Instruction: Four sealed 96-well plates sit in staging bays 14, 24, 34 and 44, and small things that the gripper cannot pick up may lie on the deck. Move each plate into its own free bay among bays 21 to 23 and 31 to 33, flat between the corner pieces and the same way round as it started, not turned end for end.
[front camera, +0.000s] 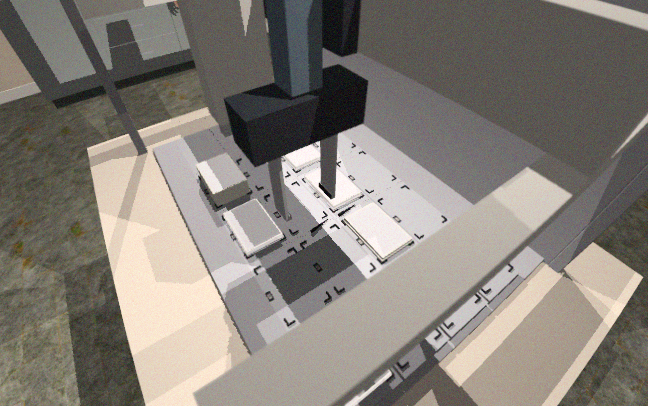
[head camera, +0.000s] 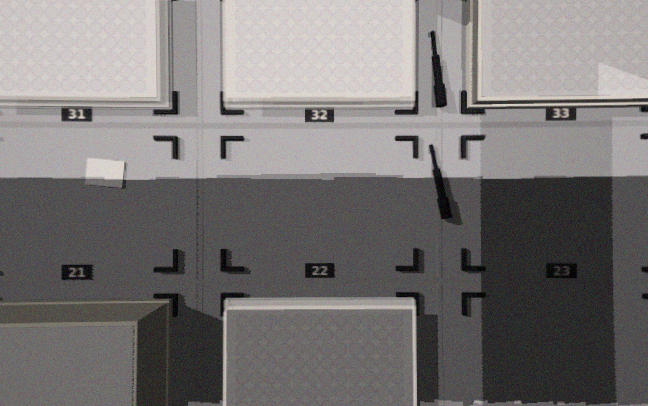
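Where they show: gripper, fingertip midpoint: (front camera: 305, 202); robot's base at its link origin: (front camera: 199, 176).
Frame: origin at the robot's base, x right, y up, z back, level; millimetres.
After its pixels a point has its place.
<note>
Three white sealed plates lie flat in bays 31, 32 and 33: the bay 31 plate (front camera: 301, 158) @(x -246, y 14, z -105 mm) (head camera: 75, 50) @(x -247, y 14, z -74 mm), the bay 32 plate (front camera: 345, 194) @(x -260, y 14, z -276 mm) (head camera: 320, 50) @(x -248, y 14, z -229 mm), and the bay 33 plate (front camera: 378, 230) @(x -253, y 14, z -399 mm) (head camera: 555, 55) @(x -244, y 14, z -379 mm). The edges that show lie at the corner pieces. Their end-for-end direction cannot be told. A white plate edge (front camera: 372, 389) @(x -48, y 21, z -619 mm) shows below the front beam; its bay cannot be told. My gripper (front camera: 307, 205) @(x -105, y 160, z -360 mm) is open and empty, raised over the area of bay 22, its jaws wide apart. The gripper does not show in the head view.
A tall block (front camera: 222, 180) @(x -36, y 42, z -96 mm) (head camera: 65, 365) @(x -61, y 42, z -88 mm) and a low plate-like item (front camera: 254, 226) @(x -44, y 14, z -240 mm) (head camera: 320, 355) @(x -52, y 14, z -228 mm) stand in the row beside bays 21 and 22. A small white square (head camera: 105, 172) @(x -171, y 1, z -83 mm) lies in bay 21. Two dark pen-like things (head camera: 438, 70) @(x -239, y 5, z -308 mm) (head camera: 440, 182) @(x -164, y 5, z -309 mm) lie between columns 2 and 3.
</note>
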